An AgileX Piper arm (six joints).
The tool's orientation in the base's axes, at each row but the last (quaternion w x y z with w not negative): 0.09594, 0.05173, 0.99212, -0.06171; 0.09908, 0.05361, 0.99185, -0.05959; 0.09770, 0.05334, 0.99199, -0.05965; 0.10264, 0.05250, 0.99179, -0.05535; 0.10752, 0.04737, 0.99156, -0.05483; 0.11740, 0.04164, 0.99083, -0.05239; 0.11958, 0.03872, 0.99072, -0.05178; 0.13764, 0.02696, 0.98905, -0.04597; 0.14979, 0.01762, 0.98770, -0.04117
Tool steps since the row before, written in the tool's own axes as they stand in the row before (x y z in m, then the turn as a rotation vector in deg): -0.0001, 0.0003, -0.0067, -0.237, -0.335, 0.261; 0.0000, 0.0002, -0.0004, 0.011, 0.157, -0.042; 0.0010, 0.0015, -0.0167, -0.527, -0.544, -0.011; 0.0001, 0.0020, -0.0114, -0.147, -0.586, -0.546; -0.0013, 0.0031, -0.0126, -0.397, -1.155, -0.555; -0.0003, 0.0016, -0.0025, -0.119, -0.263, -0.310; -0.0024, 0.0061, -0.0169, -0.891, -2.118, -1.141; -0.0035, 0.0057, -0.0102, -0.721, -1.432, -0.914; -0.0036, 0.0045, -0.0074, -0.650, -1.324, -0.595
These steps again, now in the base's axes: -0.0011, 0.0012, 0.0065, 0.241, -0.387, -0.170; -0.0001, 0.0002, 0.0004, 0.000, 0.161, 0.022; -0.0039, 0.0037, 0.0159, 0.448, -0.585, 0.175; -0.0021, 0.0034, 0.0109, -0.033, -0.527, 0.620; -0.0010, 0.0045, 0.0122, 0.148, -1.109, 0.739; -0.0001, 0.0018, 0.0023, 0.020, -0.234, 0.353; -0.0011, 0.0078, 0.0163, 0.408, -2.030, 1.515; 0.0010, 0.0065, 0.0103, 0.352, -1.363, 1.193; 0.0015, 0.0050, 0.0078, 0.383, -1.282, 0.860
